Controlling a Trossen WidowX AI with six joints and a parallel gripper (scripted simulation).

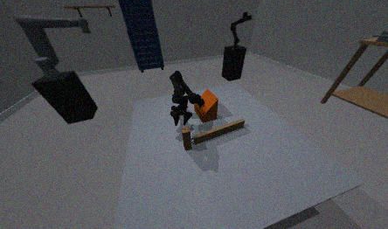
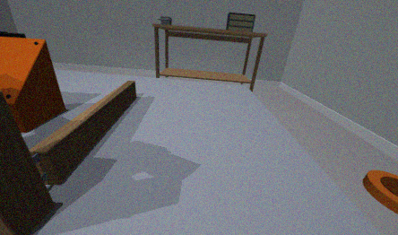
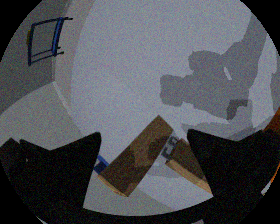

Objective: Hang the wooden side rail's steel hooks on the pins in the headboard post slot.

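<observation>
The headboard post lies 9 cm ahead of my gripper tip, 5 cm below it and 2 cm to the left of it.
</observation>
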